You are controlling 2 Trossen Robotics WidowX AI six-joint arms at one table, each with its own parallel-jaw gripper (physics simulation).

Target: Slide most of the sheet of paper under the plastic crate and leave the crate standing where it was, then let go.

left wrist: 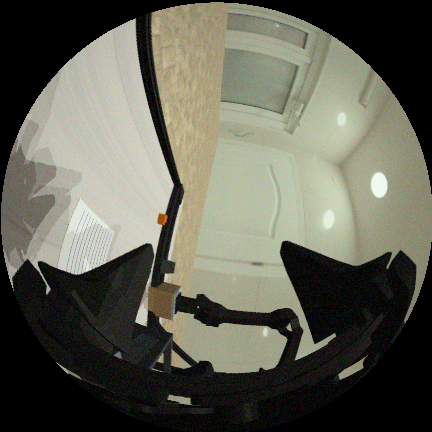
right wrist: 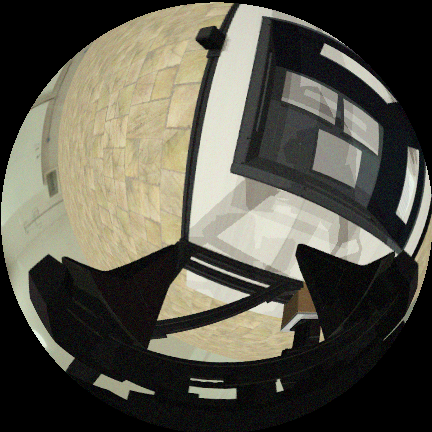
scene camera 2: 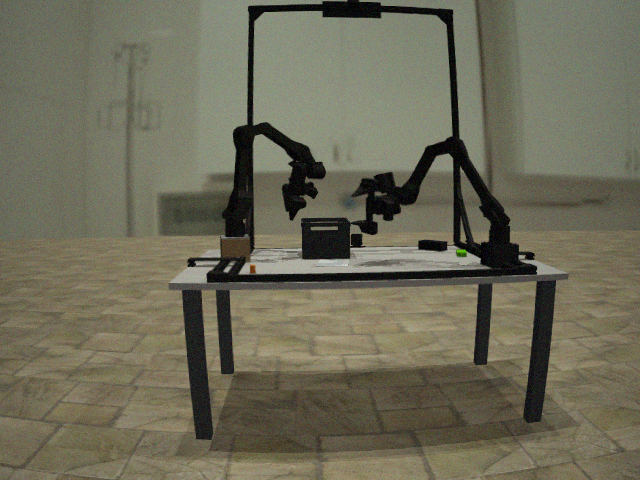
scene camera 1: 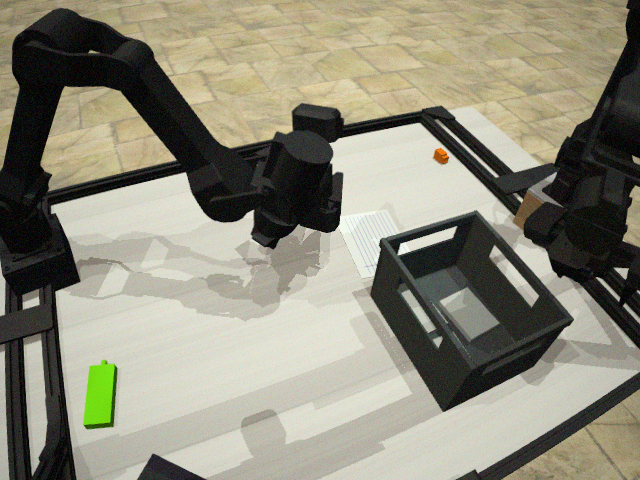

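The lined white paper (scene camera 1: 367,237) (scene camera 2: 332,262) (left wrist: 87,240) lies flat on the table beside the dark grey crate (scene camera 1: 413,335) (scene camera 2: 325,245) (right wrist: 310,189). In scene camera 1 the crate hides part of the paper's right side, and I cannot tell whether any paper is under it. The crate stands upright, with light patches on its floor. My left gripper (scene camera 2: 354,209) (left wrist: 217,249) is open and empty, above the table to the left of the paper in scene camera 1. My right gripper (right wrist: 239,251) is open and empty, raised on the crate's other side.
A small orange object (scene camera 1: 440,156) (scene camera 2: 252,268) (left wrist: 162,219) lies near the table frame. A brown box (scene camera 1: 529,206) (scene camera 2: 235,248) stands near my right arm. A green block (scene camera 1: 99,395) (scene camera 2: 461,253) lies at the lower left in scene camera 1, with a black box (scene camera 1: 168,470) (scene camera 2: 432,244) nearby.
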